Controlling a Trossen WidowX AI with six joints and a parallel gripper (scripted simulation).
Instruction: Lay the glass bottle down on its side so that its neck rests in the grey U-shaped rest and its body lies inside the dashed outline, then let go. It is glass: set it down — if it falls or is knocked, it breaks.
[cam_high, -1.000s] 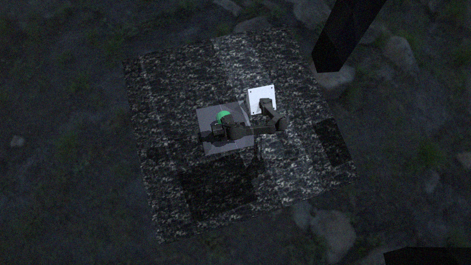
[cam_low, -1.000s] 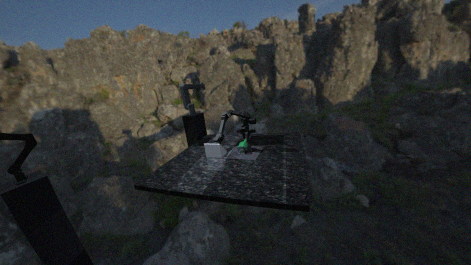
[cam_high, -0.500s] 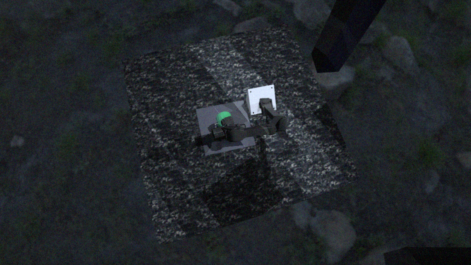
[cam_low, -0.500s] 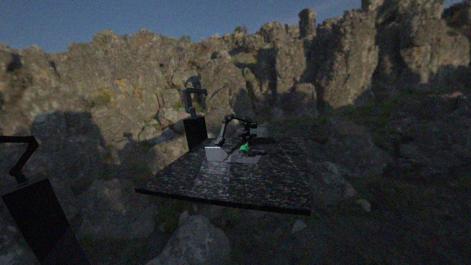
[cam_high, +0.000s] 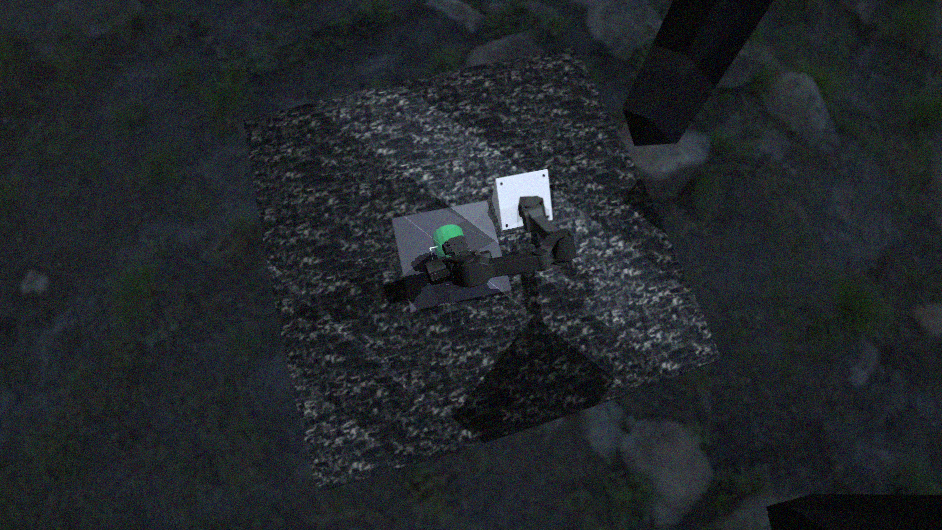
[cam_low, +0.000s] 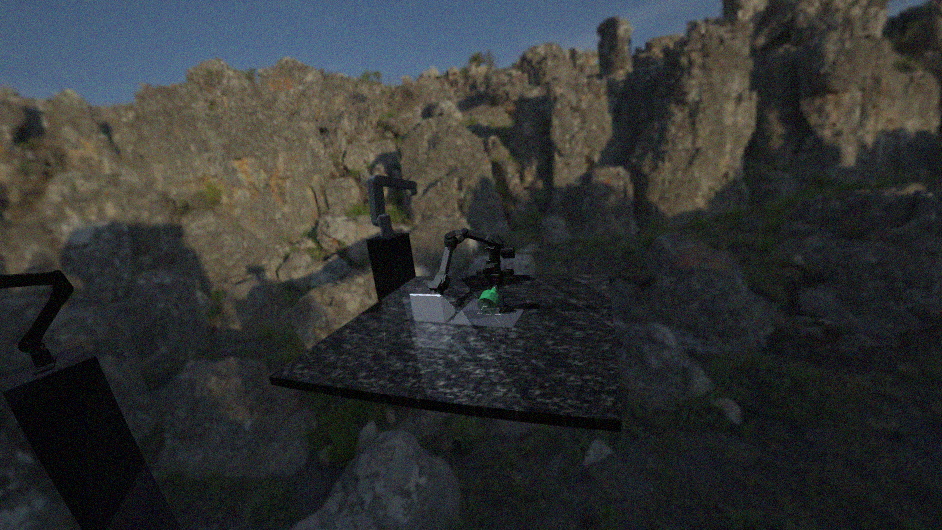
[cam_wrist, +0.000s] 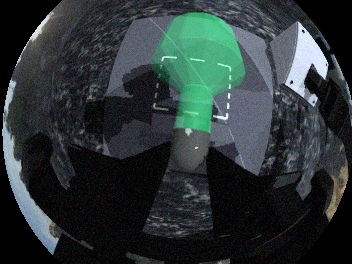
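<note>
Now: gripper tip 5 cm to the left of the green glass bottle and 1 cm above it. Round my gripper tip: grey mat (1 cm ahead, 9 cm to the right, 8 cm below).
</note>
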